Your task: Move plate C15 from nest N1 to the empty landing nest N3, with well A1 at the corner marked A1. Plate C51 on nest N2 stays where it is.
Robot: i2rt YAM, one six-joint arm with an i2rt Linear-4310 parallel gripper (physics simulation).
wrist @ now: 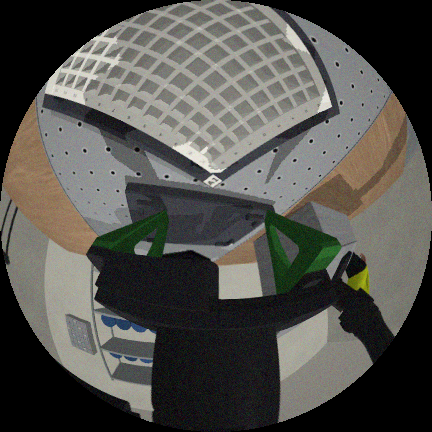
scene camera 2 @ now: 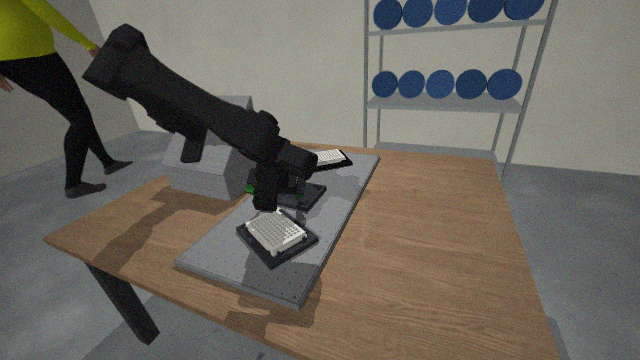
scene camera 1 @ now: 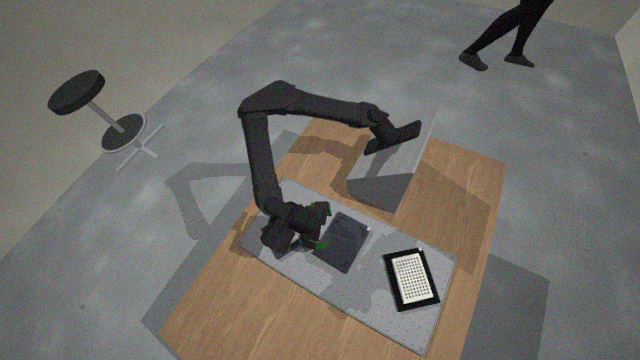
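Observation:
A white plate with a coarse square grid (scene camera 2: 274, 231) (wrist: 200, 75) sits in a dark nest (scene camera 2: 276, 261) (wrist: 112, 123) at one end of the grey board; in scene camera 1 the arm hides it. A white plate with small round wells (scene camera 1: 412, 277) (scene camera 2: 331, 157) sits in a black nest (scene camera 1: 394, 280) (scene camera 2: 345, 163) at the other end. The dark middle nest (scene camera 1: 342, 242) (scene camera 2: 307, 198) (wrist: 215, 229) is empty. I cannot read which plate is C15. My gripper (scene camera 1: 322, 226) (scene camera 2: 275, 191) (wrist: 216, 215) is open and empty, above the board between the coarse-grid plate and the middle nest.
The perforated grey board (scene camera 1: 367, 300) (scene camera 2: 215, 265) (wrist: 75, 165) lies on the wooden table (scene camera 1: 225, 310) (scene camera 2: 425, 250). A grey sloped block (scene camera 1: 382, 190) (scene camera 2: 195, 180) bears the arm's base. A person (scene camera 1: 520, 25) (scene camera 2: 25, 32), a stool (scene camera 1: 77, 92) and a rack (scene camera 2: 445, 105) stand beyond the table.

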